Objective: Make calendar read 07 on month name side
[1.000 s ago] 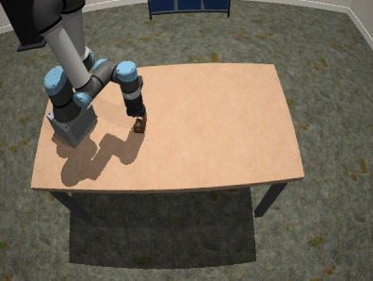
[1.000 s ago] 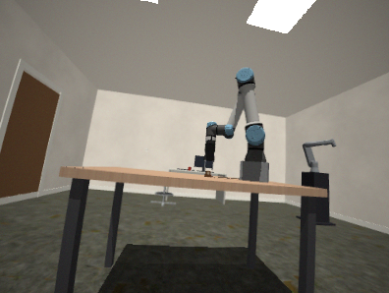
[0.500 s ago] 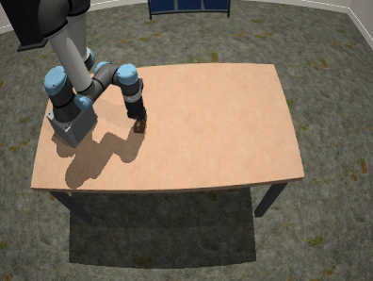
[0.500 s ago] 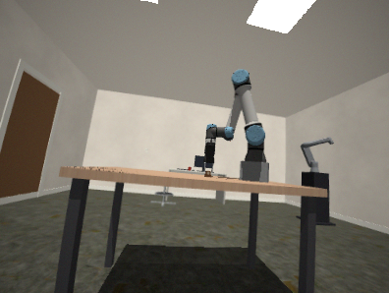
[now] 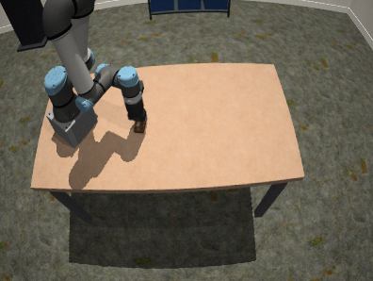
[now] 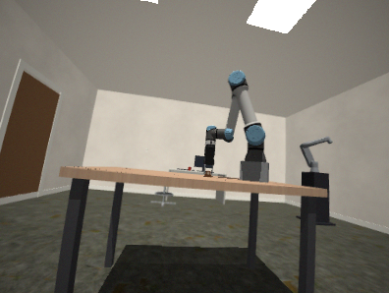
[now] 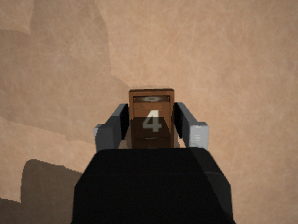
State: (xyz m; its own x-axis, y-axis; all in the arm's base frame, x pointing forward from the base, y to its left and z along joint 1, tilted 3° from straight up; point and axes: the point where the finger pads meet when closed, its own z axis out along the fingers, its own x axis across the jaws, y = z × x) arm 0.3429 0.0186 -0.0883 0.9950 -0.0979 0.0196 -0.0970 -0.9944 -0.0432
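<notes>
My gripper is now 30 mm above the brown calendar tray and 20 mm to the left of it.
</notes>
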